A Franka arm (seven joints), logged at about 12 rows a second.
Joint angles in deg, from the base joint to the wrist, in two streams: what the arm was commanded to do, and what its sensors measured. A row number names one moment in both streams.
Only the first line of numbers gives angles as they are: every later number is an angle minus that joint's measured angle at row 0.
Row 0, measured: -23.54, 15.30, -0.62, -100.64, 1.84, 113.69, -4.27
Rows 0 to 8, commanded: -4.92, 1.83, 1.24, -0.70, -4.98, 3.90, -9.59; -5.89, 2.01, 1.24, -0.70, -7.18, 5.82, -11.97; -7.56, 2.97, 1.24, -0.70, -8.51, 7.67, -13.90; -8.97, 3.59, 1.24, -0.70, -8.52, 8.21, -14.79; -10.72, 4.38, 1.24, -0.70, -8.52, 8.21, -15.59; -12.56, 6.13, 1.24, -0.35, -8.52, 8.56, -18.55; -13.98, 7.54, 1.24, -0.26, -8.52, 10.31, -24.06; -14.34, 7.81, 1.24, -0.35, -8.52, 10.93, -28.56; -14.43, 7.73, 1.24, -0.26, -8.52, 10.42, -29.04
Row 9, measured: -13.42, 7.58, 0.02, -0.19, -7.79, 9.55, -26.05
